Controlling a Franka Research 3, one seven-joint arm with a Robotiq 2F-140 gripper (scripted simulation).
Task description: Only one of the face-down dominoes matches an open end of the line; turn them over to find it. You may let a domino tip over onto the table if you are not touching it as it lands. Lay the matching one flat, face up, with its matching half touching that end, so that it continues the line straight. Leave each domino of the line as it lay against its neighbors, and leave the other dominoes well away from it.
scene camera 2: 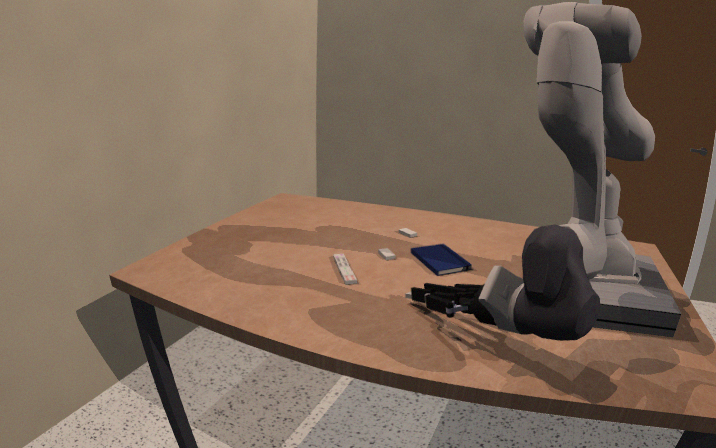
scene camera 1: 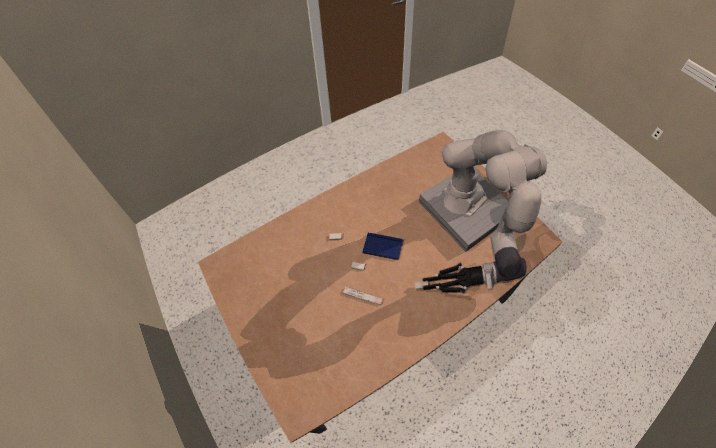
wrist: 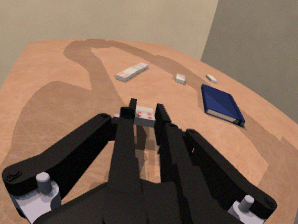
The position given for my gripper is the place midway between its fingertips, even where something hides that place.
Note:
I see my gripper (scene camera 2: 419,291) and a dark blue book (scene camera 2: 440,259).
The dark blue book also shows in scene camera 1 (scene camera 1: 379,245) and in the wrist view (wrist: 217,103). My gripper shows as well in scene camera 1 (scene camera 1: 423,284) and in the wrist view (wrist: 145,110).

